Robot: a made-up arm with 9 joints.
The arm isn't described. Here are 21 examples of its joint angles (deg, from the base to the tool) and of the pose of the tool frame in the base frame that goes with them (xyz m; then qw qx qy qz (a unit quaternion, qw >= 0)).
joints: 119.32 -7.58 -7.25 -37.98 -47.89 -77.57 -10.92 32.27 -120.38
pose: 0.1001 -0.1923 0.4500 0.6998 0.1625 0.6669 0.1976
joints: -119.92 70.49 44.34 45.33 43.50 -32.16 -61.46 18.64 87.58
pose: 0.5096 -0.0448 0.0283 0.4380 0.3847 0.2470 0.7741
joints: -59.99 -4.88 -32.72 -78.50 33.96 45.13 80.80 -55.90 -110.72
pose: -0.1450 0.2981 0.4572 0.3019 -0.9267 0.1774 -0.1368
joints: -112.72 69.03 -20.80 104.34 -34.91 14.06 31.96 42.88 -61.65
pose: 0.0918 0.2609 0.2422 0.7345 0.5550 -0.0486 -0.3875
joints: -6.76 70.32 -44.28 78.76 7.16 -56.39 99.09 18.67 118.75
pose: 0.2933 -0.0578 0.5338 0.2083 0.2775 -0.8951 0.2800
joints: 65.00 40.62 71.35 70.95 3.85 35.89 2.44 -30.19 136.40
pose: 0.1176 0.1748 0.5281 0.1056 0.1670 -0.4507 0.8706
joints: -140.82 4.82 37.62 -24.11 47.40 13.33 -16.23 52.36 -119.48
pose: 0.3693 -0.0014 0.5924 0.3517 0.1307 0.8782 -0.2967
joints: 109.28 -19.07 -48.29 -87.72 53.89 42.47 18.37 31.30 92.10
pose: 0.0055 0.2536 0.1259 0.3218 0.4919 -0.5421 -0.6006
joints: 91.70 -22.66 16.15 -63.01 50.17 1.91 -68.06 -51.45 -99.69
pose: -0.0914 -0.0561 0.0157 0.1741 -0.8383 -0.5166 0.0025
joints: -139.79 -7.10 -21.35 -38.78 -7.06 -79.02 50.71 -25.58 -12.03
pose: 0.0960 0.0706 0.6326 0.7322 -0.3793 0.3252 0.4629
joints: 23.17 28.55 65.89 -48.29 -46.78 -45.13 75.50 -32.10 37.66
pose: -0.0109 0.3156 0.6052 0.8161 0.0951 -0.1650 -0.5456
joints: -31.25 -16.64 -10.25 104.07 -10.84 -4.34 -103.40 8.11 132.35
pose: 0.0355 0.0611 0.3786 0.1777 0.5413 0.4578 0.6825
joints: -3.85 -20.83 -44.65 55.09 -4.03 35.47 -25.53 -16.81 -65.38
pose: -0.0370 0.2036 0.2304 0.0921 -0.6982 0.2400 -0.6681
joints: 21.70 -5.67 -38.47 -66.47 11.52 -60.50 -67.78 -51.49 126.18
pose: 0.0088 0.2349 0.0965 0.4814 0.2836 -0.7755 -0.2939
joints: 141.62 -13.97 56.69 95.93 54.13 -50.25 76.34 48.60 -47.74
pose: 0.4514 0.2415 0.4950 0.1291 -0.2908 0.2135 0.9237
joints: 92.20 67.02 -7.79 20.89 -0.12 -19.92 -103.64 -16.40 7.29
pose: -0.4081 -0.0189 0.5962 0.7154 -0.6144 -0.0282 0.3315
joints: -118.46 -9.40 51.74 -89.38 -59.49 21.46 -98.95 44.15 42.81
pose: 0.1548 0.0275 0.1313 0.4660 0.4928 -0.4376 0.5904
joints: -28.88 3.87 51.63 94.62 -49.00 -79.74 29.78 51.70 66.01
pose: -0.2513 0.2217 0.6168 0.7539 0.3492 -0.3464 -0.4355
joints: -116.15 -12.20 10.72 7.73 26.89 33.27 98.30 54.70 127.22
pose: 0.0268 0.3559 0.5446 0.6208 -0.1767 -0.3171 -0.6949
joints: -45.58 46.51 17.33 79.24 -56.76 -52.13 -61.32 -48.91 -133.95
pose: -0.0053 0.1429 0.5565 0.5475 0.8131 -0.0757 -0.1828
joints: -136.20 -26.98 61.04 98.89 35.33 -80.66 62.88 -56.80 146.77
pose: 0.2631 0.1220 0.2712 0.3145 -0.3277 -0.6844 -0.5703
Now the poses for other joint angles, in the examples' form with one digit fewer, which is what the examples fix.
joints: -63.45 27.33 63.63 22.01 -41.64 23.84 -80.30 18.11 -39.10
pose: 0.259 -0.060 0.618 0.649 0.144 0.715 0.216
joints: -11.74 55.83 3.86 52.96 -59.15 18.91 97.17 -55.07 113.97
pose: 0.233 0.121 0.829 0.460 -0.114 0.665 -0.578
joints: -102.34 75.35 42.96 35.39 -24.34 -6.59 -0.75 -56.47 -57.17
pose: 0.352 -0.056 -0.048 0.570 0.249 -0.732 0.279
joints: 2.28 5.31 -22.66 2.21 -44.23 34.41 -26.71 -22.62 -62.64
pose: 0.088 0.287 0.388 0.259 -0.672 0.405 -0.564
